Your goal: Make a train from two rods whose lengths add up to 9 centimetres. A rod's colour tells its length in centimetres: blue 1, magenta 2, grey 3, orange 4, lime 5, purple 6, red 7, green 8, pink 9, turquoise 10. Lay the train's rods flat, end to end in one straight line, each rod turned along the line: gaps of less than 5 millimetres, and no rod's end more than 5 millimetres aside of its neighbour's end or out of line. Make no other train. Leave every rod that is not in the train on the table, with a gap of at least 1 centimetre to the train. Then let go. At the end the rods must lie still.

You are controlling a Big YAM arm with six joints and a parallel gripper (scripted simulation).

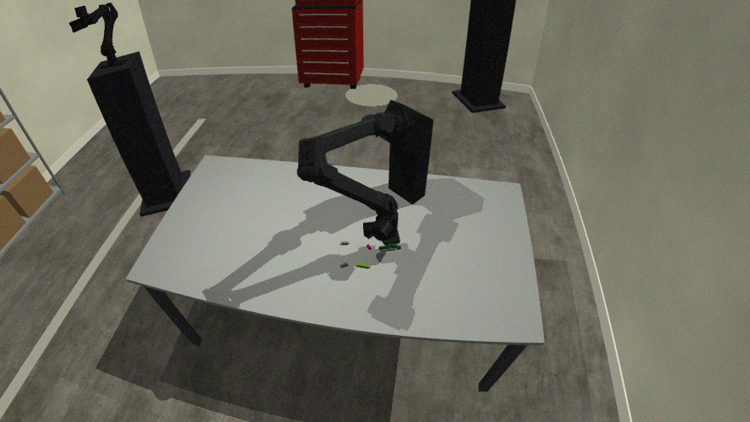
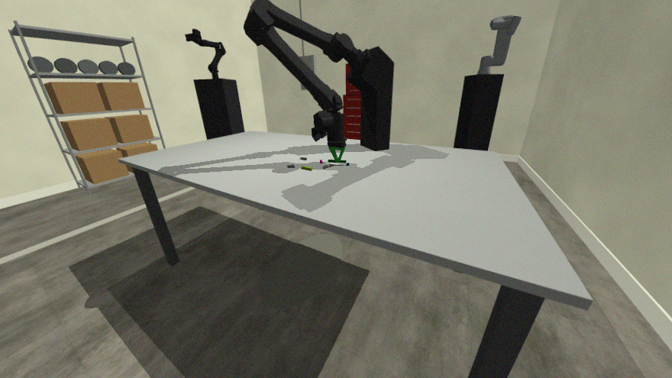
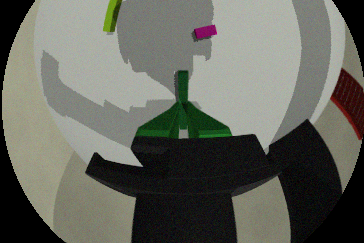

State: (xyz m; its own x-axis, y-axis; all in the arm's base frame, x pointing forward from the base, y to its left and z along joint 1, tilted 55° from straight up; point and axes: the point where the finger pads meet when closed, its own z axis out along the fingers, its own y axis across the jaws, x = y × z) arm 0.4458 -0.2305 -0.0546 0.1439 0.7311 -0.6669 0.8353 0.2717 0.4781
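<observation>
Now: the green rod 10 mm below my hand. Round my hand: magenta rod (80 mm to the right, 40 mm behind, 20 mm below); then lime rod (130 mm to the right, 50 mm ahead, 20 mm below); then blue rod (40 mm to the left, 20 mm below, 10 mm ahead).
</observation>
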